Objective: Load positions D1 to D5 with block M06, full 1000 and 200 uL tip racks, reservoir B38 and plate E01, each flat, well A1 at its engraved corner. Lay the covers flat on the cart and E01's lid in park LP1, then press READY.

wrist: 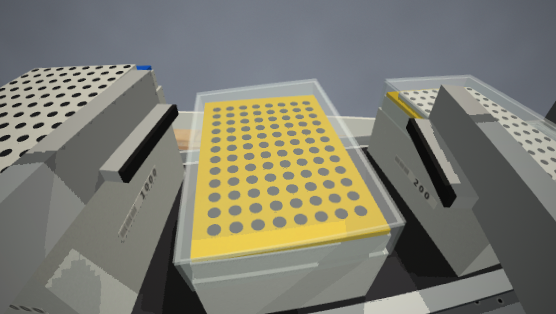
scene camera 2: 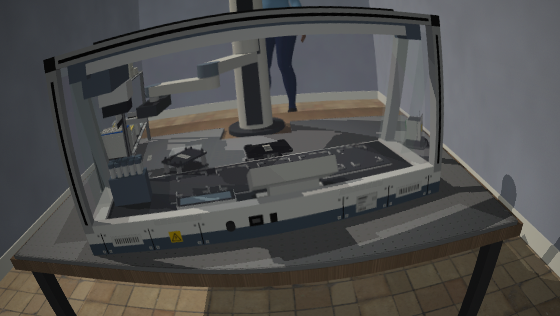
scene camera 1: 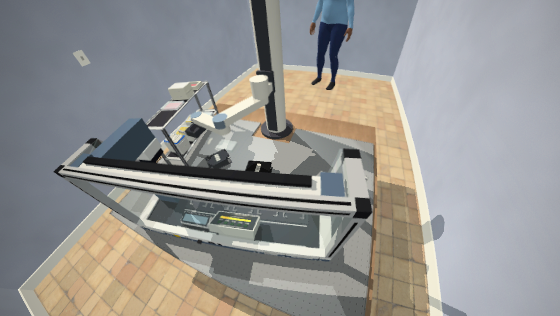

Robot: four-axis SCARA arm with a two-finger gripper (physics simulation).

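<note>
My gripper (wrist: 290, 97) is open, with no object held. In the wrist view its fingers stand left and right of a yellow-topped rack (wrist: 280, 175) under a clear cover; its holes look grey. A rack labelled 1000 (wrist: 150, 195), with a pale holed top and blue edge, is on the left. A covered rack labelled 200 (wrist: 420, 200), with a pale holed top and yellow edge, is on the right. Whether the racks are full is unclear. They stand on the cart's lower level, partly hidden behind a cart post (scene camera 1: 174, 147). Block M06, reservoir B38, plate E01 and READY cannot be identified.
The arm's column (scene camera 1: 278, 75) (scene camera 2: 255, 100) stands behind the framed instrument (scene camera 1: 210, 187) (scene camera 2: 320, 197). Two black stands (scene camera 1: 218, 158) (scene camera 2: 185, 156), (scene camera 1: 258, 166) (scene camera 2: 268, 148) are between them. A multi-nozzle head (scene camera 2: 131, 185) hangs at the deck's left. A person (scene camera 1: 332, 40) stands behind.
</note>
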